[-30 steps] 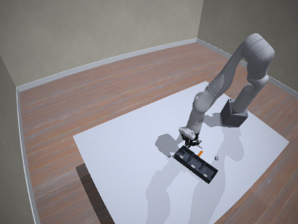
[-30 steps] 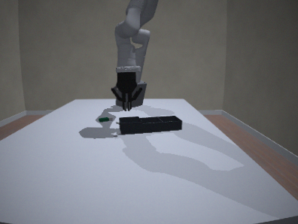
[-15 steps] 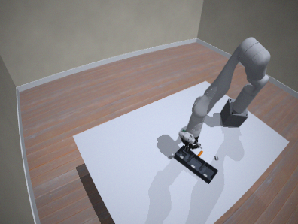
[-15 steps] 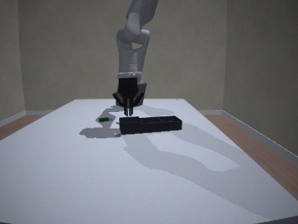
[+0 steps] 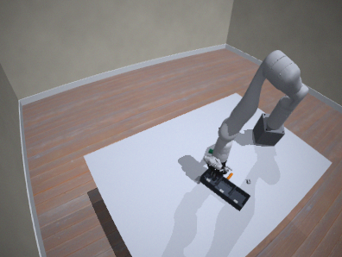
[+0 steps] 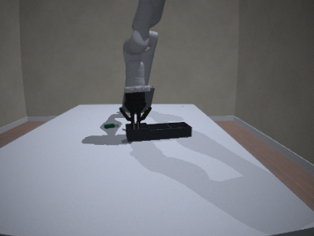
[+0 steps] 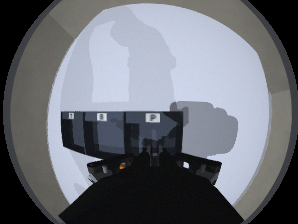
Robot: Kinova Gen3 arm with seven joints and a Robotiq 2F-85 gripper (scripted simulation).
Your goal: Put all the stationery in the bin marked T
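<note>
My gripper is now 10 mm short of the long black bin, 90 mm to the right of it and 20 mm above it. Also, from my hand: small orange thing 80 mm behind, 50 mm to the left, 30 mm below; thin grey stick 120 mm behind, 10 mm to the left, 30 mm below; small white object 90 mm behind, 40 mm to the right, 30 mm below.
</note>
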